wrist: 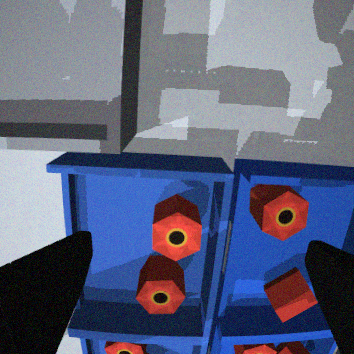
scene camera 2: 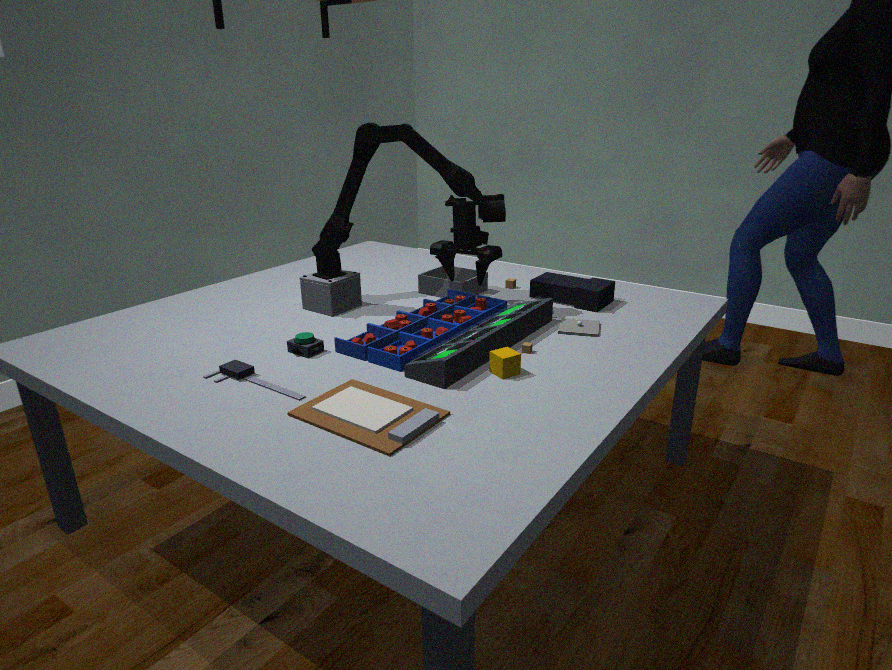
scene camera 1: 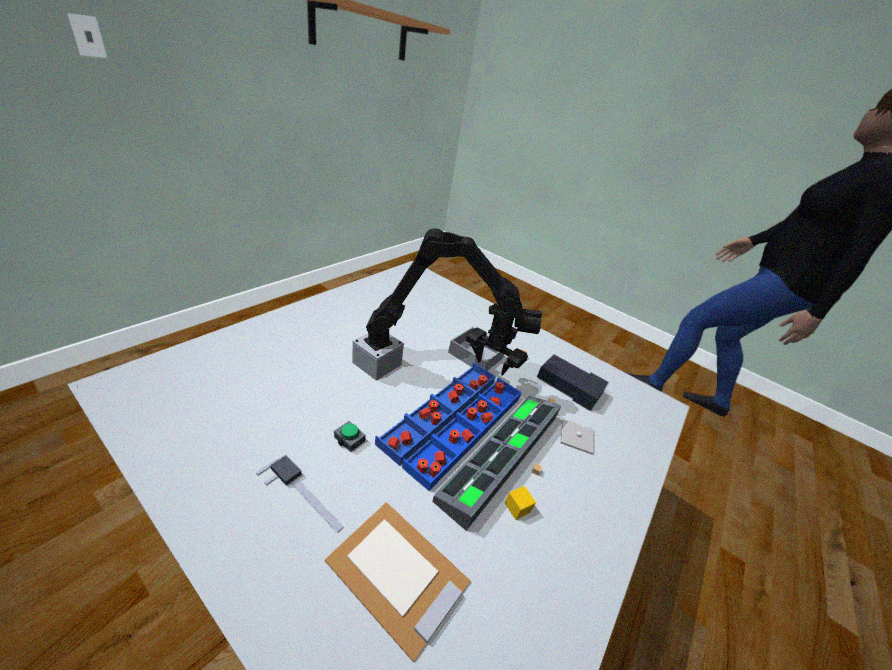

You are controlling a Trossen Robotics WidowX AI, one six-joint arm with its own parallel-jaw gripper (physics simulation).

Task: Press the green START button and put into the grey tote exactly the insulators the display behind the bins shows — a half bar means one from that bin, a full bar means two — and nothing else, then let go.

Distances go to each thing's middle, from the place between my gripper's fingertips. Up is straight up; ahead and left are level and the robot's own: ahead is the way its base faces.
I see my gripper 17 cm short of the black box (scene camera 2: 594, 294), 24 cm to the right of it and 4 cm above it. Also, from my hand: grey tool (scene camera 1: 284, 468): 2 cm ahead, 63 cm to the right, 6 cm below; then grey plate (scene camera 1: 585, 442): 30 cm ahead, 7 cm to the left, 6 cm below.
